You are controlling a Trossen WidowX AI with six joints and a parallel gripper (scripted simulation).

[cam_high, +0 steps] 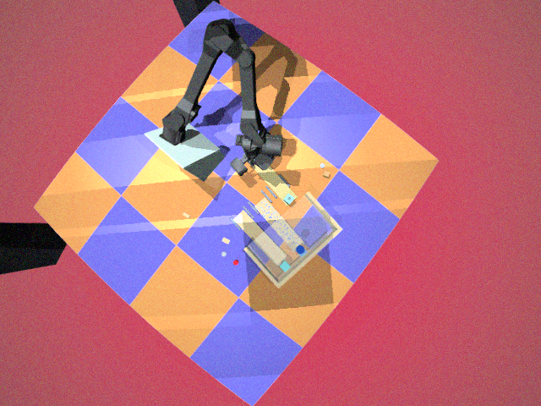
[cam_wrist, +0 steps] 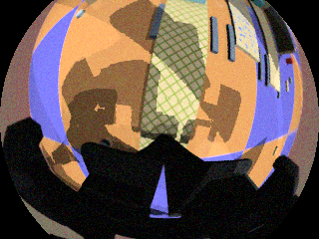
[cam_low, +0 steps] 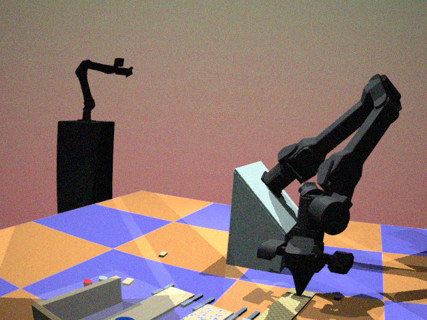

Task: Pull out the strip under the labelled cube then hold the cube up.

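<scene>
My gripper tip is now 9 cm short of the strip and 3 cm to the left of it. Also, from my gripper tip: blue cylinder 32 cm ahead, 21 cm to the right, 6 cm above; small red piece 14 cm ahead, 39 cm to the right, 1 cm above; labelled cube 19 cm ahead, 7 cm to the right, 2 cm above.
</scene>
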